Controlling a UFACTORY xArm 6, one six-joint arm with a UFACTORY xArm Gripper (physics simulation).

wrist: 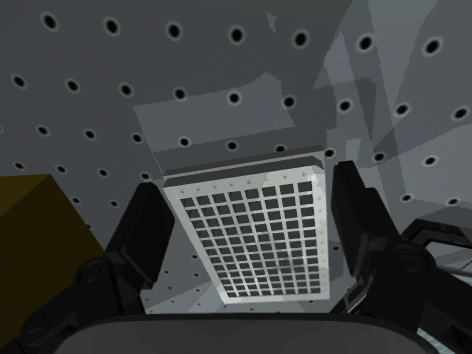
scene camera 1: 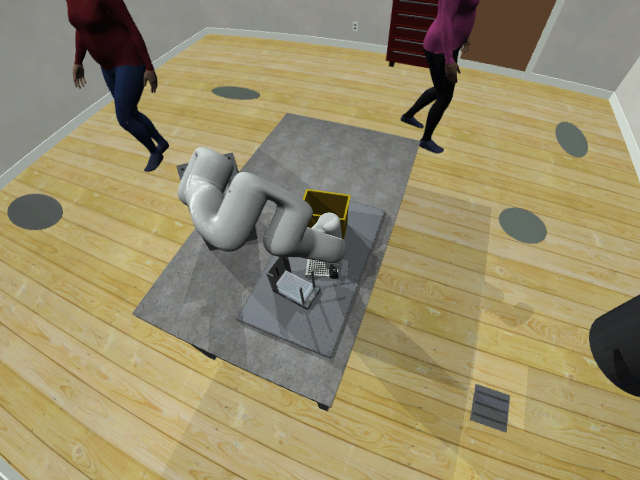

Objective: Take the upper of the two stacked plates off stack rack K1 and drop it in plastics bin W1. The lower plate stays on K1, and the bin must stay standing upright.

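Frame: origin at the arm's base, x back, y right, z up, level; centimetres.
Where they show: gripper, fingertip midpoint: (wrist: 244,193) (scene camera 1: 335,267).
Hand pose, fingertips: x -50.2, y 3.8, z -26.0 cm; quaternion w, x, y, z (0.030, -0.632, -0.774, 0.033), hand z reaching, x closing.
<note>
After its pixels a point has its place.
My gripper (scene camera 1: 333,271) @[x -50.2, y 3.8, z -26.0 cm] (wrist: 244,193) @[x -50.2, y 3.8, z -26.0 cm] is open and empty. In the wrist view its fingers stand on either side of a white grid-topped rack, with gaps at both sides; the height above it is hard to tell. Stack rack K1 (scene camera 1: 283,264) @[x -32.4, y 12.5, z -19.6 cm] (wrist: 435,225) @[x -47.4, y 15.1, z -27.5 cm] is dark, beside the gripper, and partly hidden by the right finger in the wrist view. A pale plate (scene camera 1: 294,287) @[x -38.5, y 17.7, z -24.9 cm] lies in K1; I cannot make out the two stacked plates separately. Plastics bin W1 (scene camera 1: 326,192) @[x -38.8, y -18.6, z -9.8 cm] (wrist: 45,245) @[x -46.4, y -7.5, z -24.9 cm] is yellow and stands upright, partly hidden behind the arm in the scene view.
The white grid-topped rack (scene camera 1: 316,268) @[x -43.0, y 6.4, z -26.8 cm] (wrist: 260,235) @[x -46.0, y 4.9, z -26.9 cm] lies on the grey perforated deck (scene camera 1: 305,330) @[x -48.0, y 31.0, z -27.8 cm] (wrist: 205,60) @[x -56.0, y 1.9, z -27.8 cm] between W1 and K1. Thin upright posts rise from K1's near side. Two people (scene camera 1: 121,67) (scene camera 1: 444,56) stand beyond the grey table (scene camera 1: 330,139) @[x -20.7, y -76.2, z -29.0 cm].
</note>
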